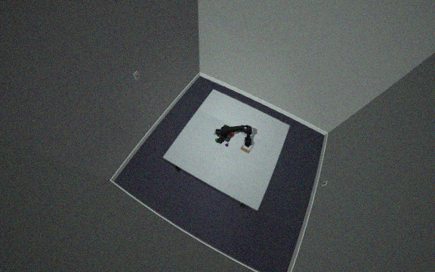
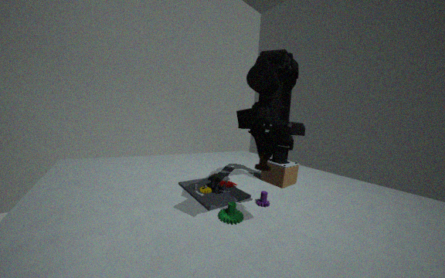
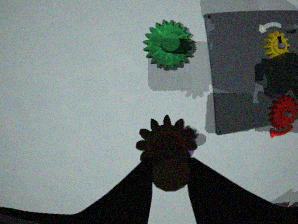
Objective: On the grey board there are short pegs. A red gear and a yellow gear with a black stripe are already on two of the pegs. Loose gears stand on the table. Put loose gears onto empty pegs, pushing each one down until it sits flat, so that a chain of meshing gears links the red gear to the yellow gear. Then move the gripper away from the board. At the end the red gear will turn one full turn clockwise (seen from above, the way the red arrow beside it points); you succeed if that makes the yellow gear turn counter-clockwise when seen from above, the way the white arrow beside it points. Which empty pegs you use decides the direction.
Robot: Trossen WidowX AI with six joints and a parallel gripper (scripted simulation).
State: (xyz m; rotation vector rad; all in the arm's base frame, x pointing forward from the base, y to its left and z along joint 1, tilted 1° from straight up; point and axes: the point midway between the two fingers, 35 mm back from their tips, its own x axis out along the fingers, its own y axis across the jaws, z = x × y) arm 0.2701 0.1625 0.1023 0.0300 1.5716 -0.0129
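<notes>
Now: the red gear 190 mm to the right of my gripper tip, 140 mm below it and 20 mm behind it. Also, from my gripper tip: yellow gear: 170 mm to the right, 140 mm below, 80 mm ahead; then purple gear: 140 mm below, 50 mm behind, 30 mm to the right; then green gear: 140 mm below, 80 mm ahead, 10 mm to the right.
</notes>
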